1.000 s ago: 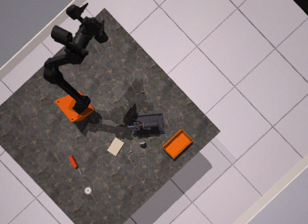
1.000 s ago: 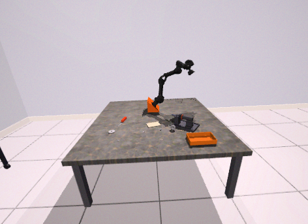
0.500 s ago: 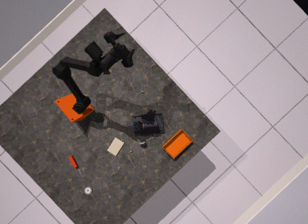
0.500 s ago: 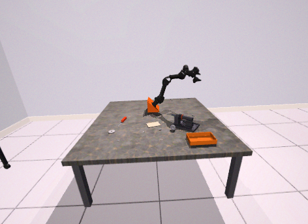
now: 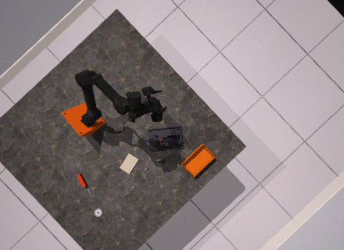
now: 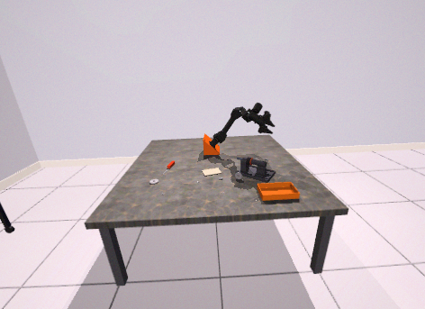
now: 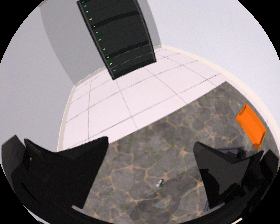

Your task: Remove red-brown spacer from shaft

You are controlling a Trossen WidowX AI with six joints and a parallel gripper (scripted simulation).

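Now: gripper tip 220 mm to the left of the blue-grey shaft, 170 mm above it and 120 mm short of it. Round my gripper tip: red-brown spacer: 200 mm to the right, 170 mm below, 140 mm ahead; small grey part: 310 mm to the right, 230 mm below, 230 mm ahead; orange tray: 420 mm ahead, 240 mm below, 130 mm to the right.
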